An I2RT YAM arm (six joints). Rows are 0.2 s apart.
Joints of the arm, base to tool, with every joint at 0 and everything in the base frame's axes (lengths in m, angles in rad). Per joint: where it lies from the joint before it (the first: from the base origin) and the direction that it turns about. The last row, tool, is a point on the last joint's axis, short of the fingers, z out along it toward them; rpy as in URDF.
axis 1: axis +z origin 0 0 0.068
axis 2: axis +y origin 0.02 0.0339 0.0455
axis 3: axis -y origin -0.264 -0.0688 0
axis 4: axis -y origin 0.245 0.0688 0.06
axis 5: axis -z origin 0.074 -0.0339 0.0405
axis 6: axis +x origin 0.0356 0 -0.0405
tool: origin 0 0 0 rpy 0 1.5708 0
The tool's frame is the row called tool.
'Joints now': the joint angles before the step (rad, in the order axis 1, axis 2, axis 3, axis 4, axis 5, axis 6). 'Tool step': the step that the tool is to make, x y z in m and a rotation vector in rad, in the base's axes. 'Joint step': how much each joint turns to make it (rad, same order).
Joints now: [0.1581, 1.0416, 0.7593, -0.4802, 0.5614, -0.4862]
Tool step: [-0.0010, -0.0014, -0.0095, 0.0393, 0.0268, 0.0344]
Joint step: [-0.0152, -0.0001, -0.0290, 0.0106, -0.0654, -0.0045]
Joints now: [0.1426, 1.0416, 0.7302, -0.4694, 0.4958, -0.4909]
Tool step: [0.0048, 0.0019, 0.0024, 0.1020, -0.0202, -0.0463]
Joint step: [0.0001, 0.0257, 0.0291, -0.0216, -0.0370, 0.1149]
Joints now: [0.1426, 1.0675, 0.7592, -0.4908, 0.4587, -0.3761]
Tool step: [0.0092, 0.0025, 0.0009, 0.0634, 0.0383, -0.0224]
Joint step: [0.0002, 0.0587, 0.0524, -0.0523, -0.0350, 0.0694]
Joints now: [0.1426, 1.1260, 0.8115, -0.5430, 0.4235, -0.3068]
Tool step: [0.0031, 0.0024, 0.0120, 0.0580, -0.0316, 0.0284]
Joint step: [0.0001, -0.0015, 0.0397, -0.0075, -0.0583, 0.0154]
